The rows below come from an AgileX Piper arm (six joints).
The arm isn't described. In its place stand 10 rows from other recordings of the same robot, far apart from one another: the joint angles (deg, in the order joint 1, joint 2, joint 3, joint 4, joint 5, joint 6), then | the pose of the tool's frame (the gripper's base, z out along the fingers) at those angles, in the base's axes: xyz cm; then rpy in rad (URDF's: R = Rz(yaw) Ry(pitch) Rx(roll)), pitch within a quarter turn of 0, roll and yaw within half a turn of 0.
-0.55, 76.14, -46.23, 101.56, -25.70, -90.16 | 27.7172 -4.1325 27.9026 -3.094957 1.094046 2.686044
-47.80, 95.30, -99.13, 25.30, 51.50, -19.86 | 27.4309 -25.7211 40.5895 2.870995 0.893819 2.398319
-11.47, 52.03, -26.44, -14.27, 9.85, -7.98 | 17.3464 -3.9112 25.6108 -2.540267 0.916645 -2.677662
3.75, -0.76, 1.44, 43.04, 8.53, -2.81 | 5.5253 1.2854 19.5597 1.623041 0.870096 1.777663
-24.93, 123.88, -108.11, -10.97, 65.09, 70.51 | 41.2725 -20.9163 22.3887 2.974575 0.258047 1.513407
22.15, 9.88, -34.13, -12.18, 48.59, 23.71 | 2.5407 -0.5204 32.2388 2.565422 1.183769 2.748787
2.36, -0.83, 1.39, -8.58, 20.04, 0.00 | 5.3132 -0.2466 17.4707 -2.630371 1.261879 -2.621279
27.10, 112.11, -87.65, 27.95, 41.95, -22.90 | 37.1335 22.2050 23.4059 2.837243 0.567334 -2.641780
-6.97, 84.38, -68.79, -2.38, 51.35, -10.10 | 30.1500 -3.9833 30.3091 -3.003475 0.472790 -3.035801
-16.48, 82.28, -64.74, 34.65, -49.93, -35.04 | 29.5135 -12.8601 41.8228 0.130269 1.071557 -0.656581
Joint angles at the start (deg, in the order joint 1, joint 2, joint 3, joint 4, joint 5, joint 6): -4.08, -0.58, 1.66, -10.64, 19.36, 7.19
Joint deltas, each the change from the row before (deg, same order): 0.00, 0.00, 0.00, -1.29, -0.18, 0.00; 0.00, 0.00, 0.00, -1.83, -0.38, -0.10; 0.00, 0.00, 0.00, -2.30, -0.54, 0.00; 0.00, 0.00, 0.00, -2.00, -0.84, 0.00; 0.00, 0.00, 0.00, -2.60, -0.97, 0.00; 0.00, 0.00, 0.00, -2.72, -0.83, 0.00; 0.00, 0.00, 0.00, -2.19, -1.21, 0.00; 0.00, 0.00, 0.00, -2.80, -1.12, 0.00; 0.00, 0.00, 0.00, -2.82, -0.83, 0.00; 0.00, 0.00, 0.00, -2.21, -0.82, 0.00; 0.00, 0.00, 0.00, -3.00, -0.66, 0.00; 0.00, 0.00, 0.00, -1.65, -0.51, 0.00; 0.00, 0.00, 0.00, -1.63, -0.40, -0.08
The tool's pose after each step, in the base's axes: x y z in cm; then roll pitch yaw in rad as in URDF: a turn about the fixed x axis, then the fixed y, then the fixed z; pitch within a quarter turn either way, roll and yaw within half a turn. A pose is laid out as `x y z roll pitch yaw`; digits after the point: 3 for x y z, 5 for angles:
5.305 -0.998 17.450 -2.81626 1.29703 -2.94612
5.314 -1.078 17.528 -2.69184 1.29223 -2.82667
5.327 -1.171 17.638 -2.54818 1.28272 -2.68904
5.354 -1.229 17.790 -2.41953 1.27495 -2.56391
5.382 -1.295 17.972 -2.27009 1.25674 -2.41884
5.402 -1.360 18.136 -2.14130 1.22944 -2.29470
5.438 -1.368 18.345 -2.03191 1.20823 -2.18587
5.465 -1.386 18.550 -1.92760 1.17294 -2.08347
5.482 -1.410 18.713 -1.85106 1.13227 -2.00969
5.499 -1.406 18.861 -1.79547 1.09953 -1.95475
5.509 -1.424 19.000 -1.74482 1.05170 -1.90717
5.518 -1.415 19.094 -1.71703 1.02528 -1.87981
5.524 -1.413 19.172 -1.69459 0.99717 -1.85827

